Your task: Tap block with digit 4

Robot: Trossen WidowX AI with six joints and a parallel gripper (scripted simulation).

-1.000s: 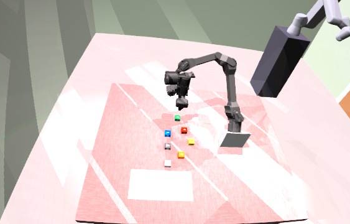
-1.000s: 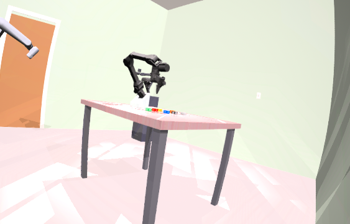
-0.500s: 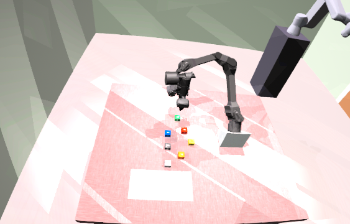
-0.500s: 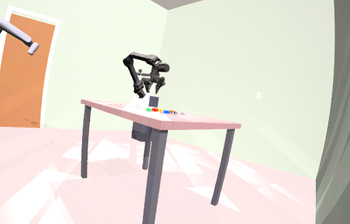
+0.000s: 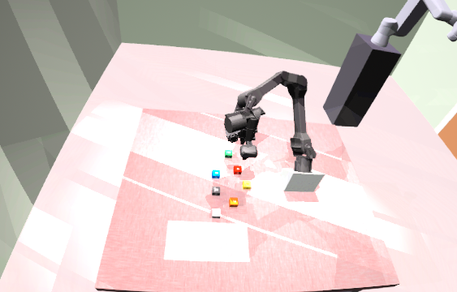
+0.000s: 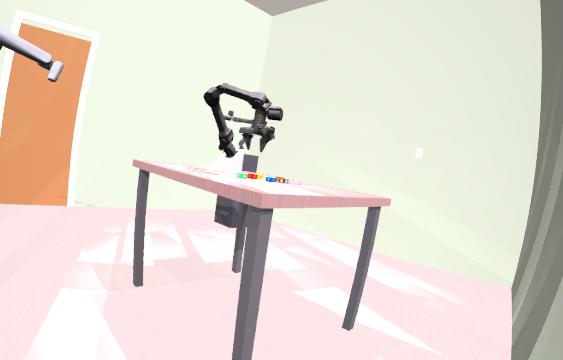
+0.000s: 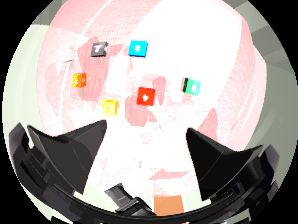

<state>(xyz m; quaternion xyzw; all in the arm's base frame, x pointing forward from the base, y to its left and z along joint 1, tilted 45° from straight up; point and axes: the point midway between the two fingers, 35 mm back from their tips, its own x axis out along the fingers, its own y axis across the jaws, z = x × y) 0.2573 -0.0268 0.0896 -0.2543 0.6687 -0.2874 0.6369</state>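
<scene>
Now: gripper tip 12 cm above the red block. The rest, counted from my gripper tip: blue block 10 cm ahead, 3 cm to the left, 12 cm below; then green block 3 cm ahead, 9 cm to the right, 12 cm below; then yellow block 3 cm behind, 8 cm to the left, 12 cm below.
</scene>
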